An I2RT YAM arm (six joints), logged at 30 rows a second.
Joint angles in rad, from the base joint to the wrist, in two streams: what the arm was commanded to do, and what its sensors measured. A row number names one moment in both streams.
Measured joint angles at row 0:
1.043 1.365 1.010 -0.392 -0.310 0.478
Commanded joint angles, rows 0 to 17:
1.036 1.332 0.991 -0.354 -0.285 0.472
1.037 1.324 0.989 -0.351 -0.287 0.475
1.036 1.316 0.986 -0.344 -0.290 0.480
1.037 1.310 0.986 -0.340 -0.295 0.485
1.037 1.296 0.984 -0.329 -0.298 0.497
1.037 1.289 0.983 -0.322 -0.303 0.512
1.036 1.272 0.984 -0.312 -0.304 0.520
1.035 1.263 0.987 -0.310 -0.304 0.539
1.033 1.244 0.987 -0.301 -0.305 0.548
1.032 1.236 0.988 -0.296 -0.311 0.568
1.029 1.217 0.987 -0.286 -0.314 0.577
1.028 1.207 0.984 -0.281 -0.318 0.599
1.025 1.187 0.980 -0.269 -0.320 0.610
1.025 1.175 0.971 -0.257 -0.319 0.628
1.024 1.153 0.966 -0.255 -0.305 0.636
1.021 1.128 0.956 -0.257 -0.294 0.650
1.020 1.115 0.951 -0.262 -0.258 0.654
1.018 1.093 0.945 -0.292 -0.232 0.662
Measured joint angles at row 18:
1.027 1.175 0.964 -0.315 -0.303 0.602
